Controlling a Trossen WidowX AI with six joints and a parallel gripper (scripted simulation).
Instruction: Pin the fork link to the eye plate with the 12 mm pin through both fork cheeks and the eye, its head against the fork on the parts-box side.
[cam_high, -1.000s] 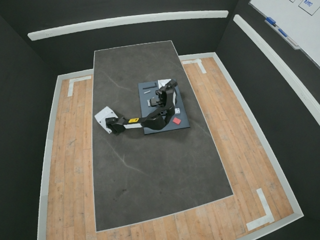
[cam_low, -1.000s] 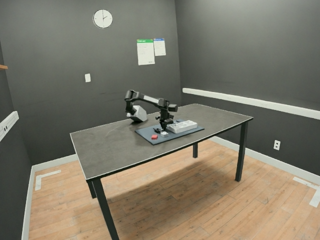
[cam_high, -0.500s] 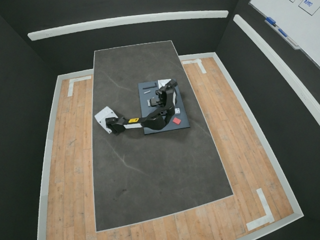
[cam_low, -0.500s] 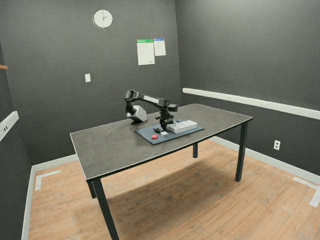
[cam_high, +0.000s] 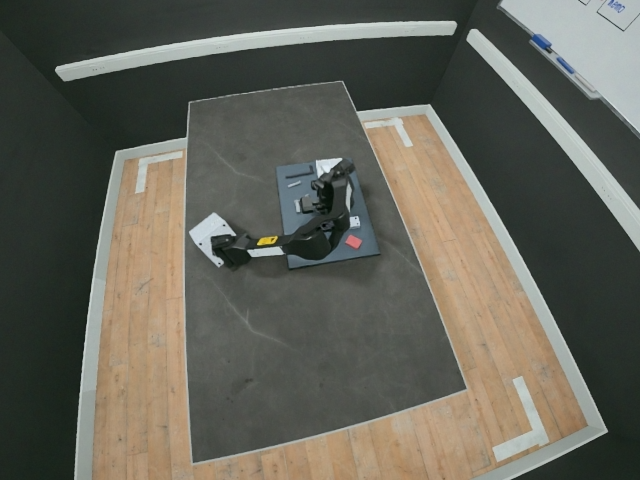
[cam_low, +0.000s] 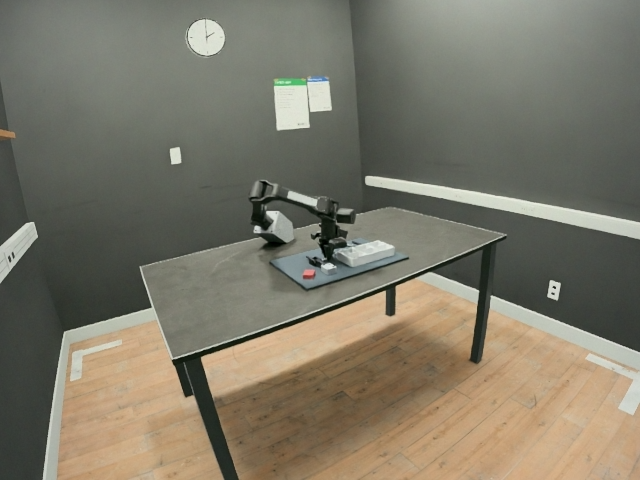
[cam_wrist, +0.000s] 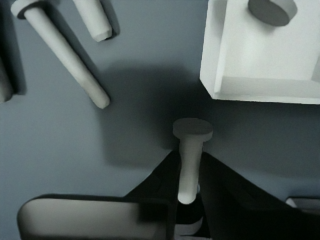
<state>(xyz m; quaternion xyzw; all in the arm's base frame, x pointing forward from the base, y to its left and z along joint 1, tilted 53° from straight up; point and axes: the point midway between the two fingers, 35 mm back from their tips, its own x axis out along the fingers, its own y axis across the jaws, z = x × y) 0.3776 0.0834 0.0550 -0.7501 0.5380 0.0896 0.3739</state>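
My gripper is now 6 cm to the left of the eye plate and 3 cm above it. The rest, counted from my hand: grey block (8 cm to the right, 8 cm ahead, 2 cm below); then red block (15 cm to the right, 4 cm below, 4 cm ahead); then blue-grey mat (5 cm below, 4 cm to the left, 1 cm ahead).
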